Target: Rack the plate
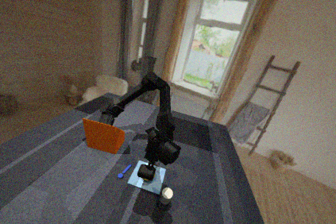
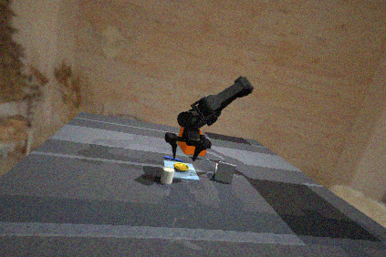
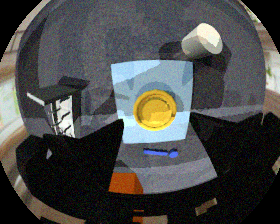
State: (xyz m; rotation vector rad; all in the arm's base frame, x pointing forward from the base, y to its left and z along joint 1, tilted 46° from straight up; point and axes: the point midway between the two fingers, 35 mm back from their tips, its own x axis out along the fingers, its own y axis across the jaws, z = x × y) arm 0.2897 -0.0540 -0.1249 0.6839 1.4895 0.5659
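My gripper tip is now 40 mm above the yellow plate. Also, from my gripper tip: cream cup (90 mm ahead, 90 mm to the right, 30 mm below); then light blue sheet (50 mm below); then blue spoon (120 mm behind, 10 mm to the right, 50 mm below).
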